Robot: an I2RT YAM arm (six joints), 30 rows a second.
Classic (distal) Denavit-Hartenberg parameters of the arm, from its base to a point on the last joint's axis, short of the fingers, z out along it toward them. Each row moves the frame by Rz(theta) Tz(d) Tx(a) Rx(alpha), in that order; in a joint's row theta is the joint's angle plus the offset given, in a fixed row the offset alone. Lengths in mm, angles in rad.
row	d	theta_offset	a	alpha
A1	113.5	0	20	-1.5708
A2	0	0	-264	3.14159
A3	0	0.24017	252.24	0
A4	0	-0.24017	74	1.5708
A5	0	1.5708	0	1.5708
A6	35.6	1.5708	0	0
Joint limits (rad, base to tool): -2.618..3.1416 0..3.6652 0..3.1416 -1.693..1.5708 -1.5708..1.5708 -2.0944..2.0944
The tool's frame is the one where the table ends.
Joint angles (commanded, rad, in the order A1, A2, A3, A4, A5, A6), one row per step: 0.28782 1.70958 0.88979 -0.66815 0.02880 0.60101; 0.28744 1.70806 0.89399 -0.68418 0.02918 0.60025; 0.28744 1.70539 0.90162 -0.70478 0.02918 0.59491; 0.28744 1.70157 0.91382 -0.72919 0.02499 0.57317; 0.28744 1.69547 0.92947 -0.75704 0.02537 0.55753; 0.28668 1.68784 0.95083 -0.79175 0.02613 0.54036; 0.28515 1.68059 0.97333 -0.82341 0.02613 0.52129; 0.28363 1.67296 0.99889 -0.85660 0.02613 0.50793; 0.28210 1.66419 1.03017 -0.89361 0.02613 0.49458; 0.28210 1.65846 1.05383 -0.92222 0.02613 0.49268; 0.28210 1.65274 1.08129 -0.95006 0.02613 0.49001; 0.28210 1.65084 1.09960 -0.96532 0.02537 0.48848; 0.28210 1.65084 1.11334 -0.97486 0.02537 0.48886; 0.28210 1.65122 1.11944 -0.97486 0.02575 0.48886
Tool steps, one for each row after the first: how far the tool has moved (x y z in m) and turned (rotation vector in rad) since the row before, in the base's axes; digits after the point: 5 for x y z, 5 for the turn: -0.00067 -0.00032 0.00118 -0.00335 0.00978 0.00035; -0.00041 -0.00012 0.00221 -0.00331 0.00992 0.00533; 0.00016 0.00020 0.00351 0.00026 0.00944 0.02194; 0.00052 0.00014 0.00489 -0.00297 0.00589 0.01560; 0.00098 0.00004 0.00659 -0.00321 0.00548 0.01635; 0.00143 -0.00002 0.00686 -0.00143 0.00209 0.01752; 0.00169 0.00005 0.00775 -0.00061 0.00018 0.01182; 0.00213 0.00017 0.00949 0.00022 -0.00274 0.01180; 0.00127 0.00037 0.00703 0.00012 -0.00072 0.00190; 0.00186 0.00054 0.00802 0.00135 -0.00510 0.00267; 0.00158 0.00049 0.00490 0.00202 -0.00453 0.00157; 0.00144 0.00042 0.00333 0.00119 -0.00404 -0.00038; 0.00110 0.00031 0.00141 0.00123 -0.00560 -0.00002
